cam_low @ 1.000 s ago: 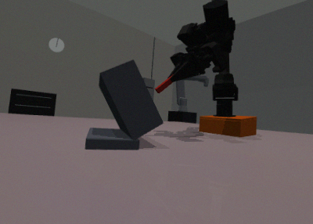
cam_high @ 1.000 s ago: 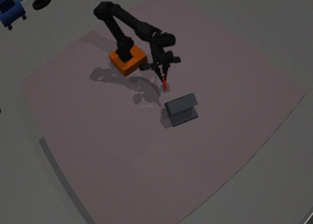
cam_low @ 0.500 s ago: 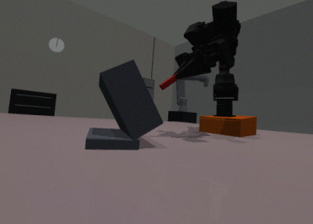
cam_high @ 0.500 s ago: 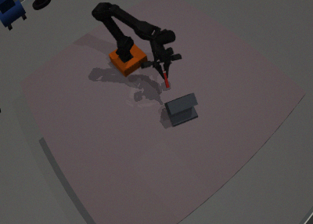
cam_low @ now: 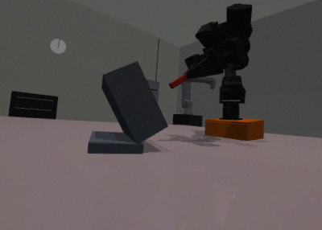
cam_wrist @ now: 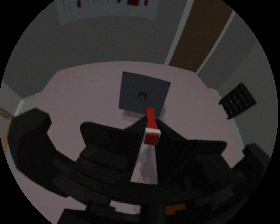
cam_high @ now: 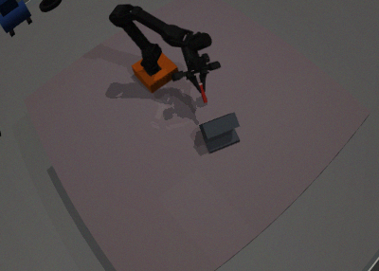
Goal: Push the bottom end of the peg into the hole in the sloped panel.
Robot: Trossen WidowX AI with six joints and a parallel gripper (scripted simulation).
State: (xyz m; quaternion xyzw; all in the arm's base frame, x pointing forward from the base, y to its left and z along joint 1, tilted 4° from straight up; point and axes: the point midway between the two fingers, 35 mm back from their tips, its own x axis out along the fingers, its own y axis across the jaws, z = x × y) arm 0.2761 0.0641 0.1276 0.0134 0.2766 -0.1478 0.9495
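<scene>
Right now my gripper tip is 12 cm short of the dark grey sloped panel, 7 cm above it and 2 cm to the left of it. The rest, counted from my gripper tip: red peg: 1 cm behind, 1 cm above.
</scene>
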